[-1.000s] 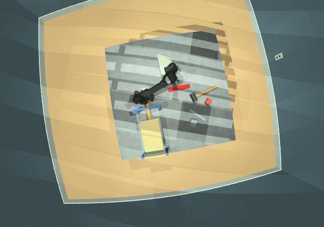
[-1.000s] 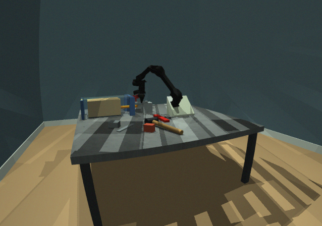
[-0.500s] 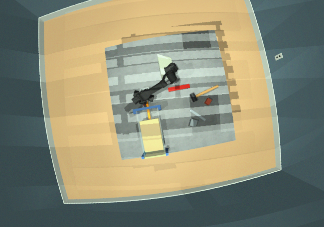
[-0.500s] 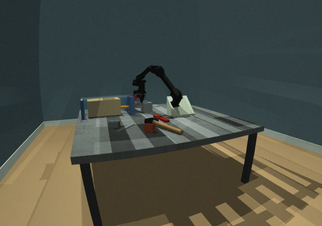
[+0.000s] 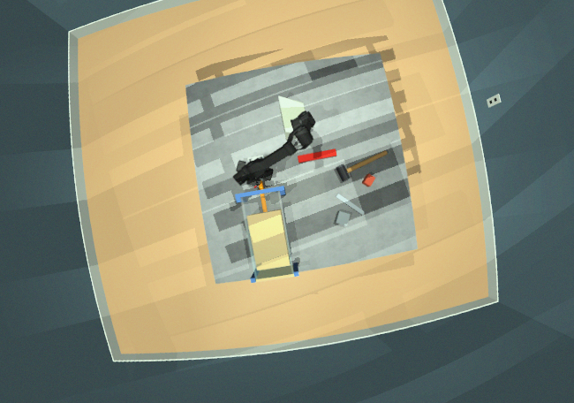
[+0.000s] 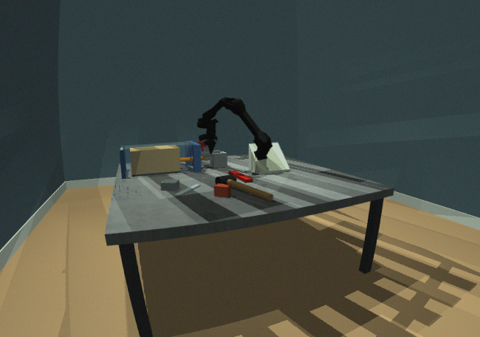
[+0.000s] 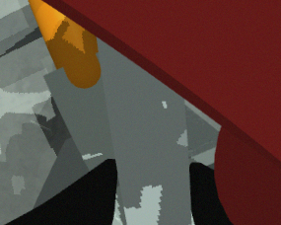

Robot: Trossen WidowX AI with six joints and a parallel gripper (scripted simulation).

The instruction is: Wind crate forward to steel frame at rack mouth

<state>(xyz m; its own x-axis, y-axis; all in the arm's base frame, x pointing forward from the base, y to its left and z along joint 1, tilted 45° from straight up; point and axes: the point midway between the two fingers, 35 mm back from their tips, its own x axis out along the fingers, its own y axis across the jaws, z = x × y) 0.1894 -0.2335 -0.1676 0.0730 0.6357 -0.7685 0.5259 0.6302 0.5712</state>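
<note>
Now: gripper tip 20 mm below the winch handle, 20 mm short of it and 10 mm to the left of it. Round my gripper tip: clear-panelled cubby: 360 mm ahead, 30 mm to the right, 30 mm above; then grey winch: 60 mm below, 60 mm behind, 10 mm to the left; then red spool-shaped handle grip: 50 mm ahead, 40 mm above, 20 mm to the right.
</note>
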